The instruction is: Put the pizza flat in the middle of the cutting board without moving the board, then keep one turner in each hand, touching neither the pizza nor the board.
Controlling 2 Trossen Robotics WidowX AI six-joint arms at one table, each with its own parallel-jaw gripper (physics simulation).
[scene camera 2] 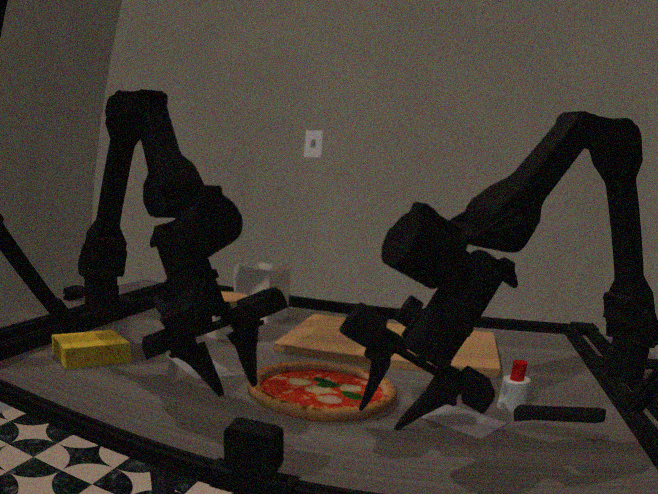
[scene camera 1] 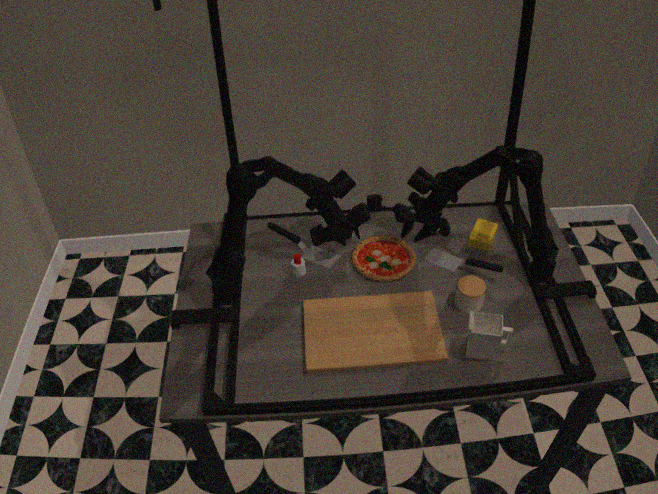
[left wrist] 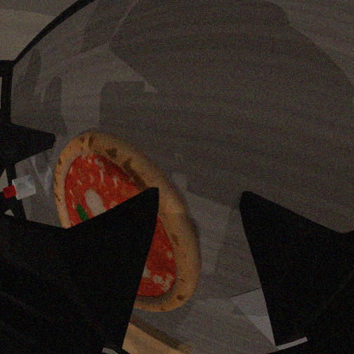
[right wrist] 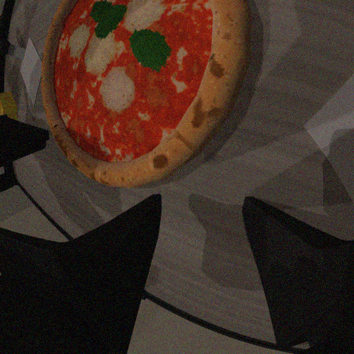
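The pizza [scene camera 1: 383, 258] [scene camera 2: 318, 393] [left wrist: 117, 175] [right wrist: 117, 90] lies flat on the table, apart from the wooden cutting board [scene camera 1: 372, 332] [scene camera 2: 318, 332]. My left gripper [scene camera 1: 410, 237] [scene camera 2: 237, 389] [left wrist: 200, 197] is open and empty near the pizza's edge. My right gripper [scene camera 1: 350, 240] [scene camera 2: 379, 419] [right wrist: 203, 203] is open and empty at the pizza's other side. One turner [scene camera 1: 324, 257] [scene camera 2: 558, 413] [right wrist: 335, 120] lies on the table at the left in scene camera 1. The other turner [scene camera 1: 444, 259] [left wrist: 255, 310] [right wrist: 31, 70] lies right of the pizza there. Whether the fingers touch the pizza is unclear.
A yellow block [scene camera 1: 483, 233] [scene camera 2: 90, 348] lies near the table's back right in scene camera 1. A red-capped white bottle [scene camera 1: 298, 265] [scene camera 2: 515, 390] stands at the left. A wooden-lidded jar [scene camera 1: 470, 295] and a clear pitcher [scene camera 1: 484, 332] stand right of the board.
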